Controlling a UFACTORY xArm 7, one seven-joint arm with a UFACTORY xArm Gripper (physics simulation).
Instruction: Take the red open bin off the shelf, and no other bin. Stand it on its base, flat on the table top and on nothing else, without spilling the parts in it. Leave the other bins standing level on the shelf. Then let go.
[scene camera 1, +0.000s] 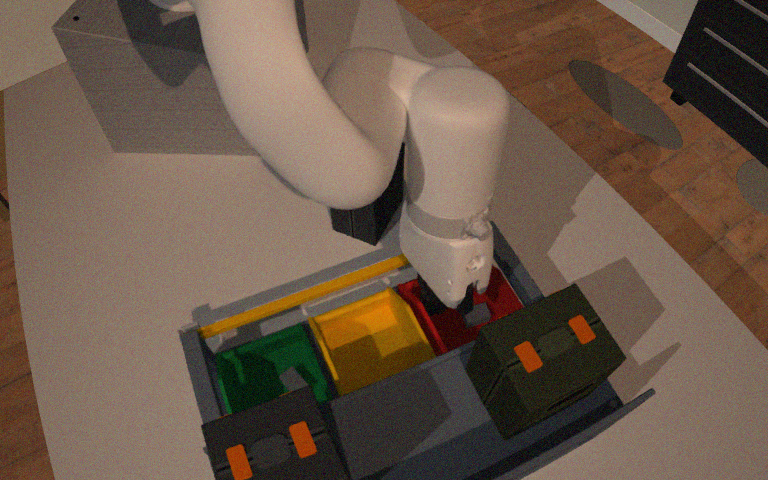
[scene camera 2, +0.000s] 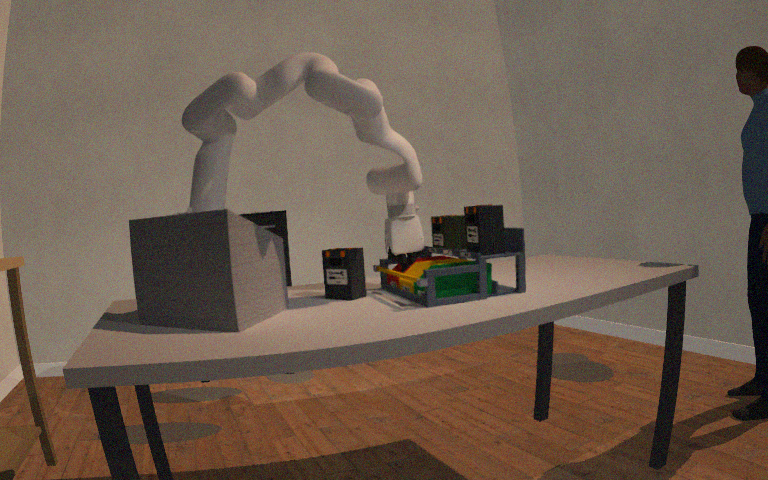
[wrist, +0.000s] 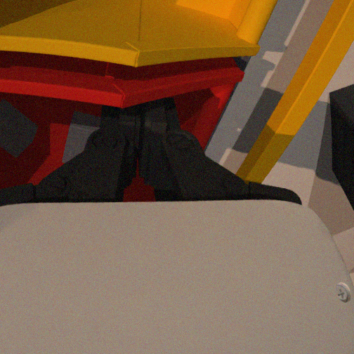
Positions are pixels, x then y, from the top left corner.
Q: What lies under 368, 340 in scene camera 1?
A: A yellow bin.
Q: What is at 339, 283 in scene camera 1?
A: A yellow bar.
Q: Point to my gripper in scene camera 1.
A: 433, 307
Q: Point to my gripper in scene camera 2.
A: At 409, 278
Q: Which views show the green bin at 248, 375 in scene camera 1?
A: Scene camera 1 and scene camera 2 only.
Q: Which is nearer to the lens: the yellow bin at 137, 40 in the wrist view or the grey part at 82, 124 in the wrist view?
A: The yellow bin.
